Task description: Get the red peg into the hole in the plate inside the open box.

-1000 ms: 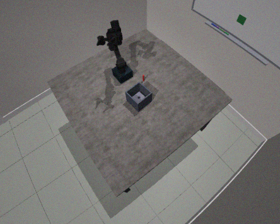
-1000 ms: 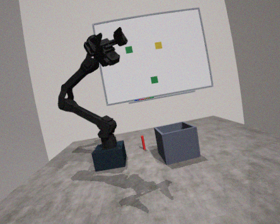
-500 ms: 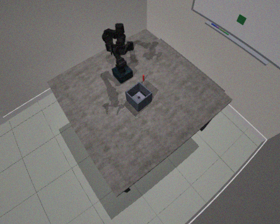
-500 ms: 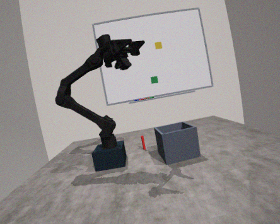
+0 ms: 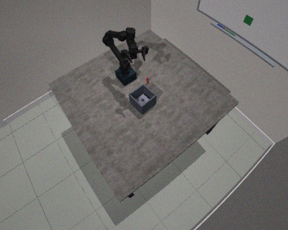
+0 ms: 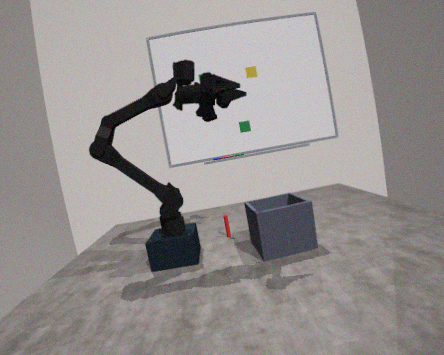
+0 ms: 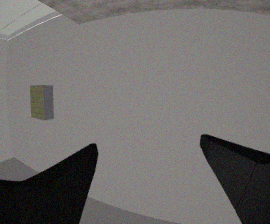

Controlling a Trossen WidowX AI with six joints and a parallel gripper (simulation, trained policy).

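Now: gripper tip 13 cm past the red peg, 16 cm to the right of it and 44 cm above it. Also, from my gripper tip: grey plate: 4 cm ahead, 43 cm below.
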